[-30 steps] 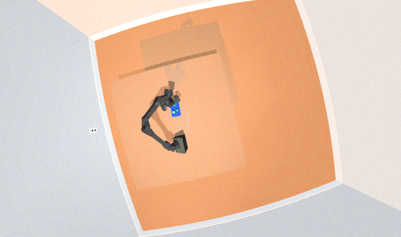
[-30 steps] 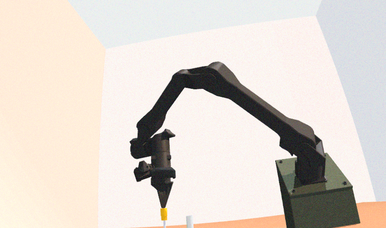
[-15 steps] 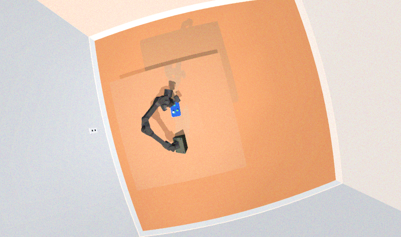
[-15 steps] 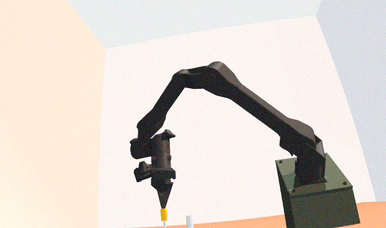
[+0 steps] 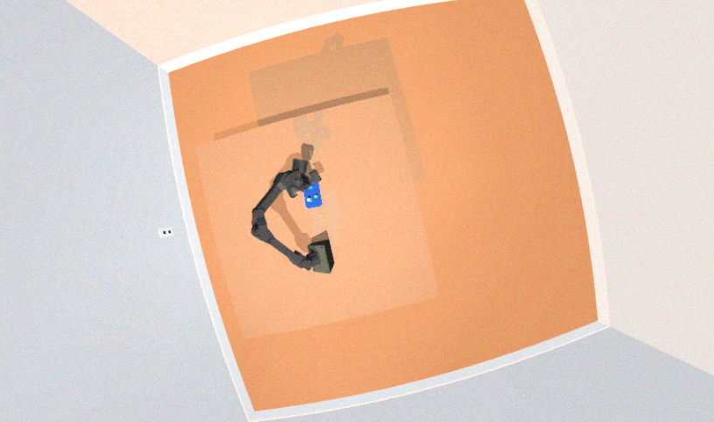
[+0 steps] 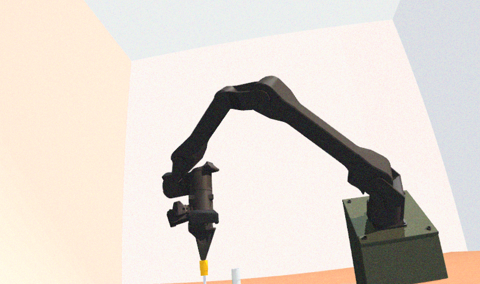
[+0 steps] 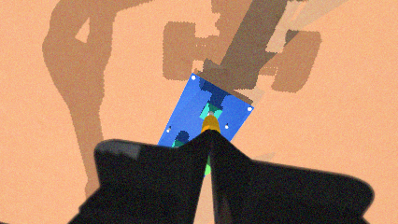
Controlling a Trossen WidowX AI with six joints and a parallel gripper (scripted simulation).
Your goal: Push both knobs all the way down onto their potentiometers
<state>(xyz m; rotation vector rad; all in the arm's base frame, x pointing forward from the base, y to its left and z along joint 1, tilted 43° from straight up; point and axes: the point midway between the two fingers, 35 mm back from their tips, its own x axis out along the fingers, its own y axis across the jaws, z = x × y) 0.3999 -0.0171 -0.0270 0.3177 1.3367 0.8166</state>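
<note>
My gripper tip is now 8 cm past the grey knob, 4 cm above it and 2 cm to the right of it.
</note>
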